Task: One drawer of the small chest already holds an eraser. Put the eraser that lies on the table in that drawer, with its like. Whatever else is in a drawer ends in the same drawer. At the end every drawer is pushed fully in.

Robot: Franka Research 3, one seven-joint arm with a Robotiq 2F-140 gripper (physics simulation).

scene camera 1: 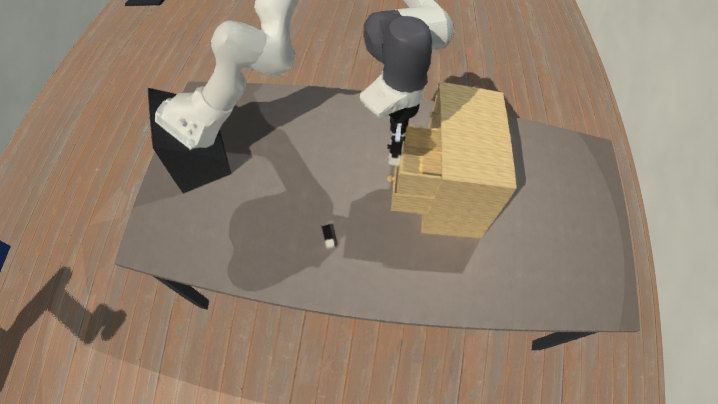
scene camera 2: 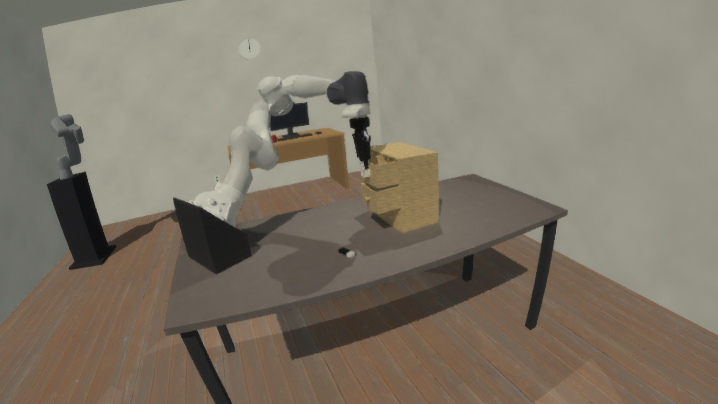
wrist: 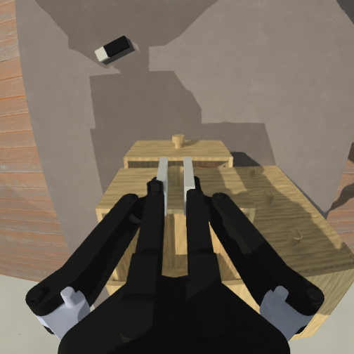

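Note:
The black-and-white eraser (scene camera 1: pixel 328 236) (scene camera 2: pixel 346 252) (wrist: pixel 114 49) lies on the table, away from the chest. My gripper (scene camera 1: pixel 394 159) (scene camera 2: pixel 365 171) (wrist: pixel 175 168) points down, shut on the knob of an upper drawer (scene camera 1: pixel 420 181) (scene camera 2: pixel 383 174) (wrist: pixel 120 190) of the small wooden chest (scene camera 1: pixel 476 135) (scene camera 2: pixel 417 188) (wrist: pixel 312 250). This drawer stands out from the chest; my fingers and arm hide much of its inside. A lower drawer (scene camera 1: pixel 412 203) (scene camera 2: pixel 384 202) (wrist: pixel 150 149) under it is also out, and a red sliver (wrist: pixel 212 166) shows inside it. The second eraser is not visible.
In the wrist view, knobs (wrist: pixel 295 237) mark further drawers beside the open ones, which look pushed in. The black arm base (scene camera 1: pixel 190 163) (scene camera 2: pixel 213 241) stands at the table's left end. The grey table (scene camera 1: pixel 562 226) (scene camera 2: pixel 482 206) carries the chest.

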